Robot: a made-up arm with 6 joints. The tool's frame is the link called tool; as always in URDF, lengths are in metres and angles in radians.
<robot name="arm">
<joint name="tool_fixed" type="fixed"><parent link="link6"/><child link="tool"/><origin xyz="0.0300 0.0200 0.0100" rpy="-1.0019 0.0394 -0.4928"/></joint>
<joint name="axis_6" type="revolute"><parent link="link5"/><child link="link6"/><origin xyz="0.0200 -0.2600 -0.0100"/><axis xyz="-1 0 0"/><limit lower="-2.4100" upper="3.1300" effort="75" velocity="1"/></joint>
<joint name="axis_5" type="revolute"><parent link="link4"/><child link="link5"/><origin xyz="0.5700 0.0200 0.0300"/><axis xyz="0 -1 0"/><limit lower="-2.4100" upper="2.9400" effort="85" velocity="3.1"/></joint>
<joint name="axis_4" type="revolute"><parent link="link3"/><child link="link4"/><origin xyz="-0.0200 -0.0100 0.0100"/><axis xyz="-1 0 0"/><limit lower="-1.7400" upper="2.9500" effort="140" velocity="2"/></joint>
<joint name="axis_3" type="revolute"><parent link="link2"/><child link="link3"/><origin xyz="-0.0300 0.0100 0.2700"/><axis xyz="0 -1 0"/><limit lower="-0.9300" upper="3.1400" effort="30" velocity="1.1"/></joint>
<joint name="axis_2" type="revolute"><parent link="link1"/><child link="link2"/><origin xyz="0.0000 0.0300 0.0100"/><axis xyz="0 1 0"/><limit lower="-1.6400" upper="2.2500" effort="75" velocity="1.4"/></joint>
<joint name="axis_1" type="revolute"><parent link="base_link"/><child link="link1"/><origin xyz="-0.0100 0.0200 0.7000"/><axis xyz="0 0 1"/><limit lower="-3.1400" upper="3.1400" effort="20" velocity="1"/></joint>
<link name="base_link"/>
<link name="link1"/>
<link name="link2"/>
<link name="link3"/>
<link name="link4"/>
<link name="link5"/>
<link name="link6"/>
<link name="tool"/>
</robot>
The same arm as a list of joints. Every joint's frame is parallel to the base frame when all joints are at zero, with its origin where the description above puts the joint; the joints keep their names.
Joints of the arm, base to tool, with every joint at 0 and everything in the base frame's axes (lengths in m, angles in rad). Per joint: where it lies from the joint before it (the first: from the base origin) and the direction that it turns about. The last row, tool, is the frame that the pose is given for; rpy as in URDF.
axis_1: origin -0.01 0.02 0.7 axis +z
axis_2: origin 0 0.03 0.01 axis +y
axis_3: origin -0.03 0.01 0.27 axis -y
axis_4: origin -0.02 -0.01 0.01 axis -x
axis_5: origin 0.57 0.02 0.03 axis -y
axis_6: origin 0.02 -0.26 -0.01 axis -x
tool: origin 0.03 0.02 0.01 rpy -1.0019 0.0394 -0.4928
Joint limits (rad, base to tool): -3.14..3.14 -1.64..2.25 -0.93..3.14 -1.74..2.95 -2.41..2.94 -2.41..3.13

